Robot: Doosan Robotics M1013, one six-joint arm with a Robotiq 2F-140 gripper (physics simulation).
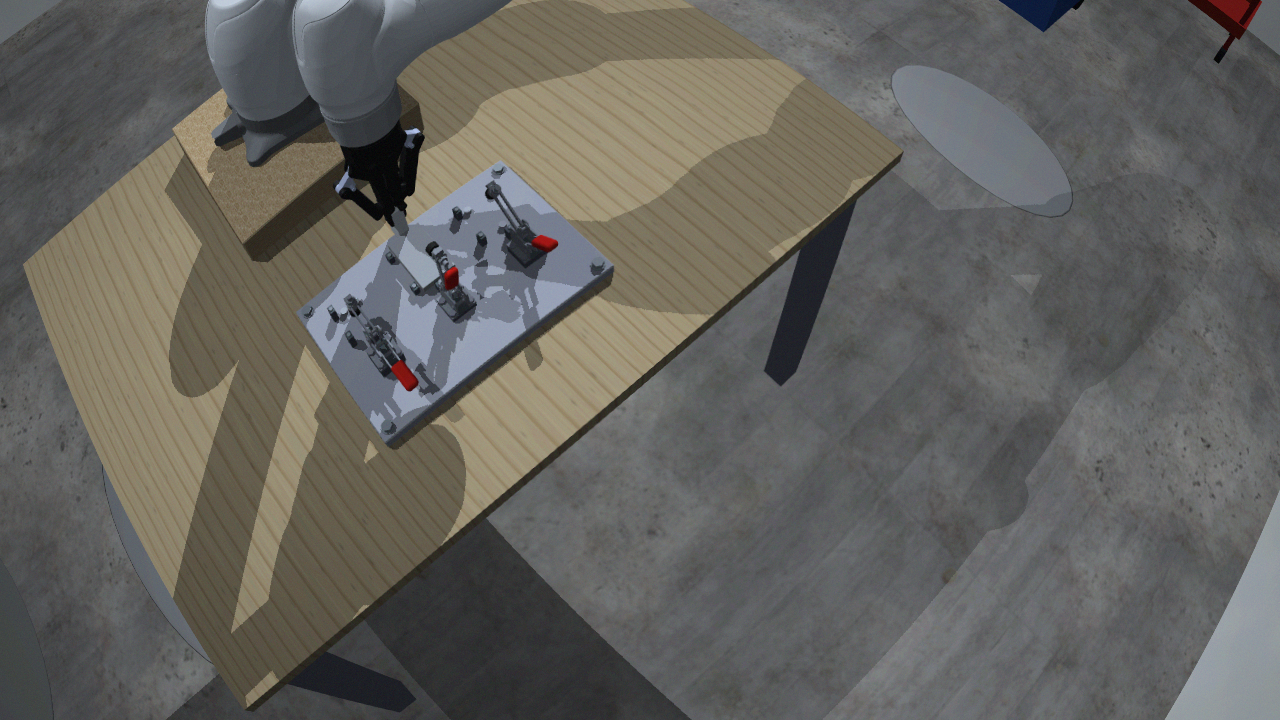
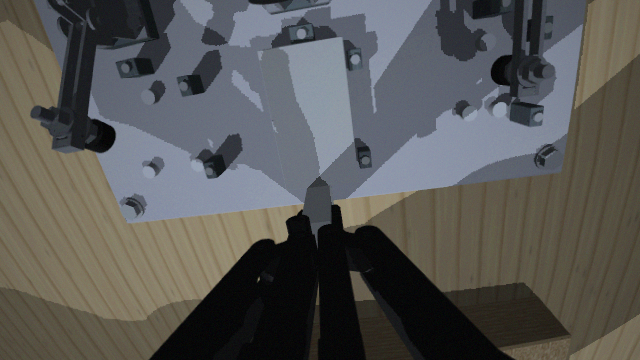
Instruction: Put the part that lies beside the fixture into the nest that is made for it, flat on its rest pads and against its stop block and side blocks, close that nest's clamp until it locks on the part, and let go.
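Places are measured from the arm's base along level axes (x ahead, y left, z up), in millimetres.
Pixels of known places: gripper, between the fingertips: [image 1: 401, 232] [image 2: 322, 195]; arm's base, origin of its link: [image 1: 286, 104].
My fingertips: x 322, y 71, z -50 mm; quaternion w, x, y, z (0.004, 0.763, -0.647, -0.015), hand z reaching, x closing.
Note:
Ahead of a thing's pixels: the offset from my fingertips to its top centre. "spot": to the spot under its first point.
The part, a pale flat rectangular plate @(59 mm ahead, 6 mm left, 16 mm up) [image 1: 416, 265] [image 2: 322, 100], lies in the middle nest of the fixture [image 1: 572, 250] [image 2: 410, 165]. Its far end is at the stop block @(108 mm ahead, 12 mm left, 13 mm up) [image 2: 301, 33], and one long edge runs close beside two side blocks @(94 mm ahead, 20 mm right, 13 mm up) [image 2: 354, 59] @(31 mm ahead, 21 mm right, 13 mm up) [image 2: 364, 157]. Small gaps there are hard to judge. The middle clamp's red handle @(147 mm ahead, 18 mm left, 80 mm up) [image 1: 452, 278] stands fairly upright; whether its pad touches the part cannot be told. My gripper [image 1: 401, 227] [image 2: 322, 195] is shut and empty, with its tips at the part's near end; contact cannot be told.
Two other clamps flank the middle nest, one with a red handle @(spot: 168 mm ahead, 130 mm left, 68 mm up) [image 1: 544, 242] and one with a lower red handle @(213 mm ahead, 84 mm right, 47 mm up) [image 1: 404, 374]. Small blocks and round pads stand around them. Corner bolts [image 1: 597, 265] [image 2: 546, 156] stick up. The robot's pedestal [image 1: 268, 201] is behind the fixture.

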